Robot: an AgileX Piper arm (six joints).
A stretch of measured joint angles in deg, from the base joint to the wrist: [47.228 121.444 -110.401 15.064 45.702 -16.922]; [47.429 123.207 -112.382 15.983 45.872 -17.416]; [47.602 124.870 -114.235 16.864 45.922 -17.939]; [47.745 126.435 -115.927 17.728 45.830 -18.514]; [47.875 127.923 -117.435 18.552 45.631 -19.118]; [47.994 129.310 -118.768 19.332 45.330 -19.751]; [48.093 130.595 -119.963 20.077 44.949 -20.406]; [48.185 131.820 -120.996 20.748 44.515 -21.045]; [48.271 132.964 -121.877 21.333 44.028 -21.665]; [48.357 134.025 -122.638 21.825 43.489 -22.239]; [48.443 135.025 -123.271 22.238 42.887 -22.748]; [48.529 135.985 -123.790 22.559 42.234 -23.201]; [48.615 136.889 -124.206 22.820 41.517 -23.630]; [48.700 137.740 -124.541 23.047 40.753 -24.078]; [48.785 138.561 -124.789 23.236 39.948 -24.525]
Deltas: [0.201 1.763 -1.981 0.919 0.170 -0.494]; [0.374 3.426 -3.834 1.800 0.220 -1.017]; [0.517 4.991 -5.526 2.664 0.128 -1.592]; [0.647 6.479 -7.034 3.488 -0.071 -2.196]; [0.766 7.866 -8.367 4.268 -0.372 -2.829]; [0.865 9.151 -9.562 5.013 -0.753 -3.484]; [0.957 10.376 -10.595 5.684 -1.187 -4.123]; [1.043 11.520 -11.476 6.269 -1.674 -4.743]; [1.129 12.581 -12.237 6.761 -2.213 -5.317]; [1.215 13.581 -12.870 7.174 -2.815 -5.826]; [1.301 14.541 -13.389 7.495 -3.468 -6.279]; [1.387 15.445 -13.805 7.756 -4.185 -6.708]; [1.472 16.296 -14.140 7.983 -4.949 -7.156]; [1.557 17.117 -14.388 8.172 -5.754 -7.603]
